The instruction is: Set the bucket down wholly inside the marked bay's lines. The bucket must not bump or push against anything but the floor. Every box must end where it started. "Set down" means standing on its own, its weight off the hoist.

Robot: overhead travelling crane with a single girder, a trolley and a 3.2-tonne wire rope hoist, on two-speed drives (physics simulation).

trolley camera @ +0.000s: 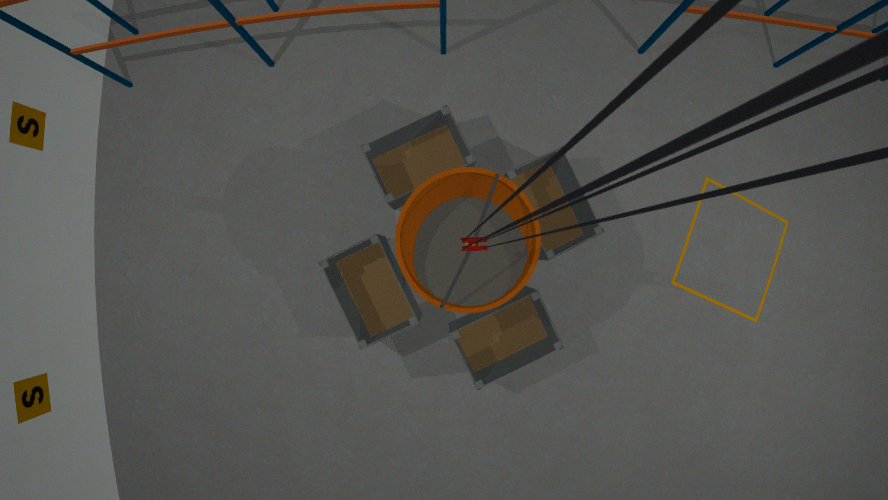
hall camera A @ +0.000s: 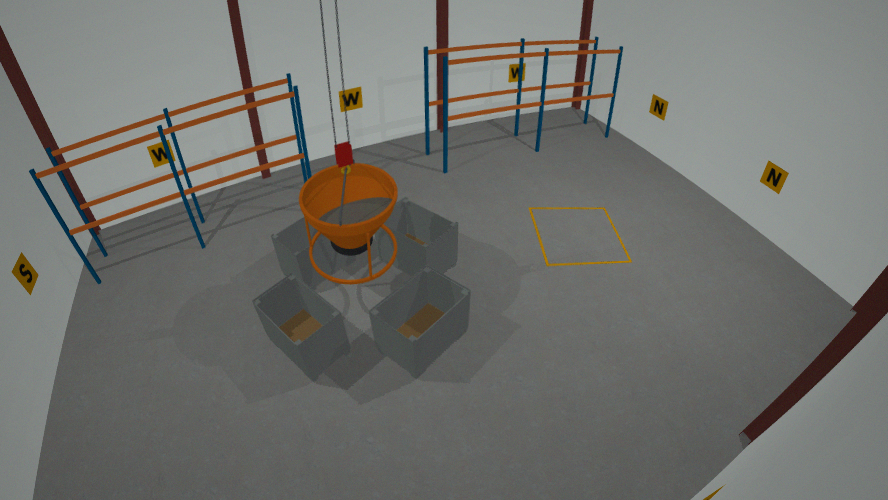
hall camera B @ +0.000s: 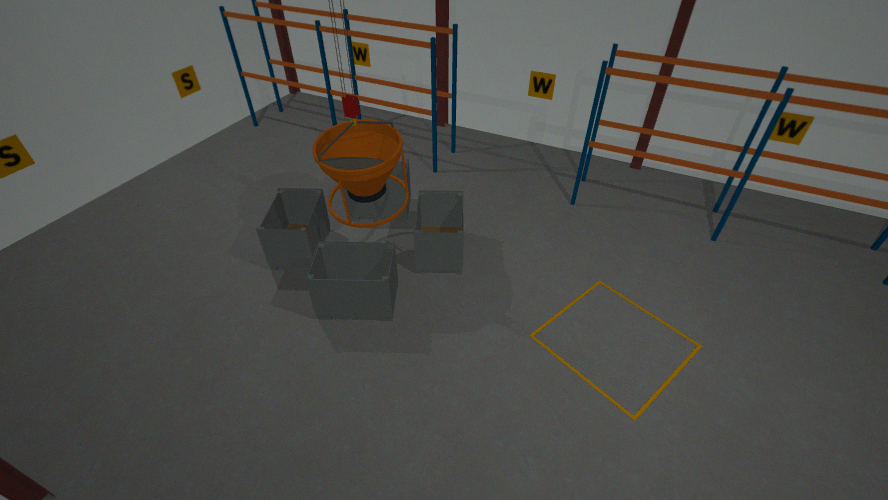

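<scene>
My hook [hall camera A: 345,168] [hall camera B: 354,121] [trolley camera: 474,244] holds the orange bucket [hall camera A: 349,236] [hall camera B: 363,180] [trolley camera: 405,248] by its bail. The bucket hangs about upright off the floor, and its base ring looks to be around or above the height of the box rims. Several open grey boxes stand around and below it, among them one at the front right [hall camera A: 434,335] in hall camera A and one at the front [hall camera B: 352,301] in hall camera B. In the trolley view its rim overlaps the upper left box [trolley camera: 416,161] and right box [trolley camera: 565,211]. The yellow-lined bay [hall camera A: 567,208] [hall camera B: 582,377] [trolley camera: 714,301] lies to the right.
One blue and orange rack [hall camera A: 181,186] [hall camera B: 434,136] [trolley camera: 443,31] stands along the W wall behind the boxes. Another rack [hall camera A: 445,142] [hall camera B: 733,202] [trolley camera: 664,27] stands farther right along that wall. A dark red column [hall camera A: 807,372] is at the right in hall camera A.
</scene>
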